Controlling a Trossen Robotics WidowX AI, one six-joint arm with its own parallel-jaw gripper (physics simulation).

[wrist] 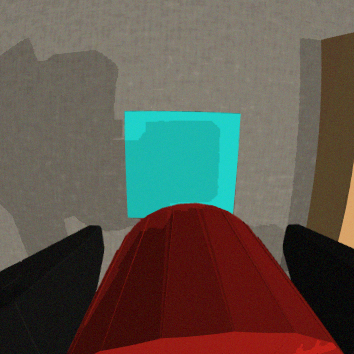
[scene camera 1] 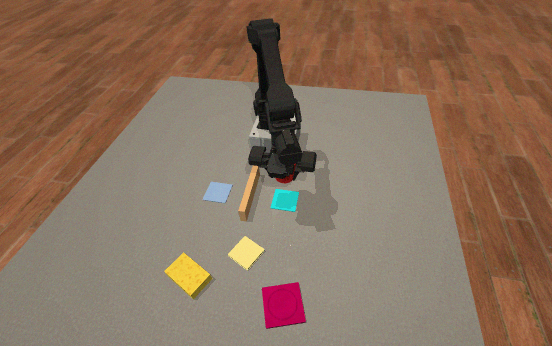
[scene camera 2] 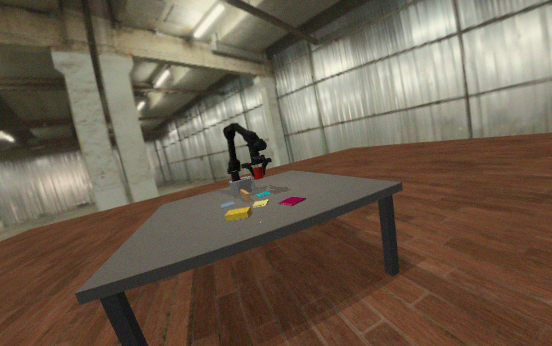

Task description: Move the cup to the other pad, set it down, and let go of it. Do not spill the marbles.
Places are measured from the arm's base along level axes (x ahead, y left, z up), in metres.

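Pixels of known places: gripper, fingertip midpoint: (wrist: 195, 238) (scene camera 1: 283, 178) (scene camera 2: 259, 176); arm's base, link origin: (scene camera 1: 267, 124) (scene camera 2: 236, 180).
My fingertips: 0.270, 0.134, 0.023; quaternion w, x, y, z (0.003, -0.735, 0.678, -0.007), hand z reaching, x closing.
Observation:
Ahead of a thing's pixels: the offset from my fingertips to its middle, as dx, dy, dz. "*": to the spot under its first point.
The red cup {-0.023, -0.001, +0.019} (scene camera 1: 284, 180) (scene camera 2: 258, 173) (wrist: 200, 285) is between the fingers of my gripper (scene camera 1: 284, 175) (scene camera 2: 258, 171) (wrist: 195, 238), which is shut on it. In scene camera 2 the cup looks upright and hangs above the table. The cyan pad {-0.010, +0.001, -0.131} (scene camera 1: 285, 200) (scene camera 2: 263, 194) (wrist: 230, 150) lies flat and bare, slightly beyond the cup in the wrist view, partly in shadow. The blue pad {+0.013, -0.234, -0.131} (scene camera 1: 218, 192) (scene camera 2: 228, 205) lies bare across the wooden bar. The cup's inside is hidden, so the marbles do not show there.
The upright wooden bar {* +0.036, -0.104, -0.071} (scene camera 1: 249, 195) (scene camera 2: 245, 195) (wrist: 330, 140) stands between the pads. A pale yellow square {* +0.207, -0.058, -0.113} (scene camera 1: 246, 252) (scene camera 2: 260, 203), a yellow sponge {+0.314, -0.190, -0.107} (scene camera 1: 188, 274) (scene camera 2: 238, 214) and a magenta square {* +0.322, +0.083, -0.115} (scene camera 1: 283, 305) (scene camera 2: 292, 201) lie farther from the arm's base. A tiny pale speck (scene camera 1: 290, 245) is unclear.

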